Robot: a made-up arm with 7 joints. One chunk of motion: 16 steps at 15 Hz.
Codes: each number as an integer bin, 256 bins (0 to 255) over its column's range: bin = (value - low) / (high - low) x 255, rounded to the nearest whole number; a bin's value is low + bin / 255 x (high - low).
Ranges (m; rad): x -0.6..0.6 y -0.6..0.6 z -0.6..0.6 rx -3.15..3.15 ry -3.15..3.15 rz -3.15..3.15
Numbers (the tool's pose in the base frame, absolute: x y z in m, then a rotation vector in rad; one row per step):
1: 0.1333 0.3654 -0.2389 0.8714 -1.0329 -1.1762
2: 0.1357 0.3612 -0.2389 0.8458 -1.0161 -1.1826
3: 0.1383 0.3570 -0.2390 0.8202 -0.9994 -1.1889
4: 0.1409 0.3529 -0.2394 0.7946 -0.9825 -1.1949
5: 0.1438 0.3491 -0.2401 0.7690 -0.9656 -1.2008
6: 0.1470 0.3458 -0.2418 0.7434 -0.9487 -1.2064
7: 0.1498 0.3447 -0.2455 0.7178 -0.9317 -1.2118
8: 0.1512 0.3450 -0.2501 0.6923 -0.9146 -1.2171
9: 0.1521 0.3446 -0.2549 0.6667 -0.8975 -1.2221
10: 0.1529 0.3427 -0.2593 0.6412 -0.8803 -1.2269
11: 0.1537 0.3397 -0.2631 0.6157 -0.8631 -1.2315
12: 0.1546 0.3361 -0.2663 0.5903 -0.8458 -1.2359
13: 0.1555 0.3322 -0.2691 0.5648 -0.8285 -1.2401
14: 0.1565 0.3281 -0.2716 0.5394 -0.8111 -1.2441
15: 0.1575 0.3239 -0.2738 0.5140 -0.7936 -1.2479
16: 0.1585 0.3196 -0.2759 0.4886 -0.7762 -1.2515
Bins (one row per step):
1: 156 205 77 163 86 80
2: 156 204 77 162 86 80
3: 157 203 77 161 87 79
4: 157 202 77 160 88 79
5: 158 202 76 159 88 79
6: 159 201 76 158 89 79
7: 159 201 75 157 90 78
8: 160 201 74 156 90 78
9: 160 201 73 154 91 78
10: 160 200 72 153 92 78
11: 160 200 72 152 93 78
12: 160 199 71 151 93 77
13: 161 198 70 150 94 77
14: 161 197 70 149 95 77
15: 161 196 69 148 95 77
16: 161 195 69 147 96 77

